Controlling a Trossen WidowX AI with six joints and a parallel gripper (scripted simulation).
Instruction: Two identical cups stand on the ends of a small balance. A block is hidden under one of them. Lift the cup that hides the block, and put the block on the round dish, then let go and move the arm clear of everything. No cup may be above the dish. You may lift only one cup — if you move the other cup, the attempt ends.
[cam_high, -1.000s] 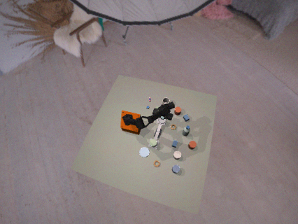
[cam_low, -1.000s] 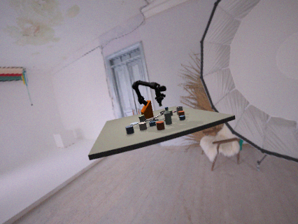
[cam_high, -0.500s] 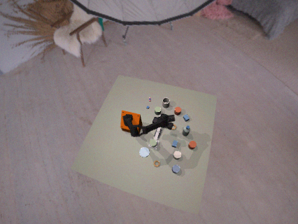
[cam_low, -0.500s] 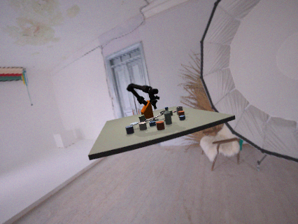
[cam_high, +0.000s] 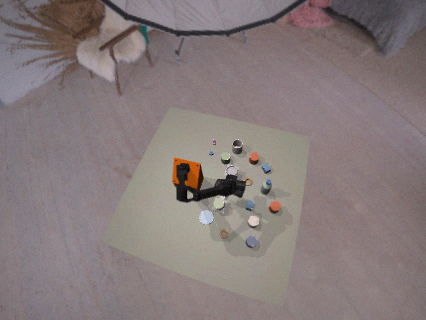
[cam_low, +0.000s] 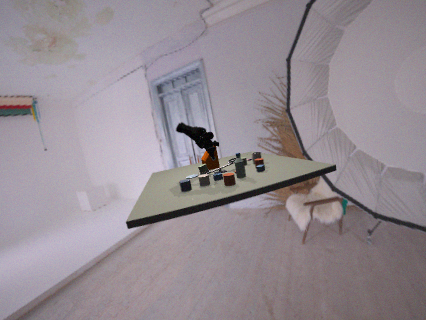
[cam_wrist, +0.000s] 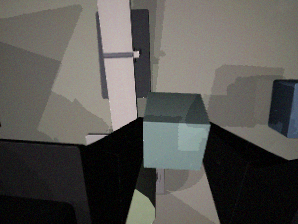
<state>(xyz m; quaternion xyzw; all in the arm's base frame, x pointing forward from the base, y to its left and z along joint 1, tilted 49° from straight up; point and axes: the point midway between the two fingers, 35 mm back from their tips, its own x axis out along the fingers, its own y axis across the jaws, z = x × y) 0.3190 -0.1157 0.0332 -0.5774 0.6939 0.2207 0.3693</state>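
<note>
Right now my gripper tip is 170 mm to the left of the round dish, 140 mm past it and 130 mm above it. Also, from my gripper tip: balance beam: 90 mm below, 50 mm to the left, 40 mm behind; cream cylinder: 180 mm ahead, 140 mm to the right, 90 mm below; balance: 110 mm below, 50 mm to the left, 30 mm behind.
</note>
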